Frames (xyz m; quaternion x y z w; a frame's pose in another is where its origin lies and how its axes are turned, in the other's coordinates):
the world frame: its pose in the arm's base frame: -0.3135 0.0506 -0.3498 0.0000 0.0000 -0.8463 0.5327
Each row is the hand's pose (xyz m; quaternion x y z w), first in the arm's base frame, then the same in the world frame.
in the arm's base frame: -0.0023 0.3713 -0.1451 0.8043 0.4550 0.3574 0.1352
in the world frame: -0.4237 0.1419 0.2047 -0.0434 -0.9231 -0.3048 0.2305
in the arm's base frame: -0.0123 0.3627 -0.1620 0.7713 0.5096 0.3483 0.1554
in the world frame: -0.4117 0.1366 0.1878 0.0204 -0.9242 -0.3170 0.2120
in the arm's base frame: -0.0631 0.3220 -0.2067 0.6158 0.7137 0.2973 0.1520
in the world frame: -0.3530 0.1084 0.1431 0.2760 -0.9013 -0.2870 0.1706
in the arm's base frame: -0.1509 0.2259 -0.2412 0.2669 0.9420 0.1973 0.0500
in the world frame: -0.2284 0.0708 0.1086 0.6550 -0.7277 -0.1474 0.1403
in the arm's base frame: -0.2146 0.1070 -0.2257 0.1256 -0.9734 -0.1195 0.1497
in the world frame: -0.0936 0.0648 0.1241 0.8907 -0.4122 0.0630 0.1809
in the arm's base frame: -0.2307 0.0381 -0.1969 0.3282 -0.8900 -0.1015 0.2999
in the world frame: -0.0245 0.0801 0.1529 0.9280 -0.1963 0.1997 0.2456
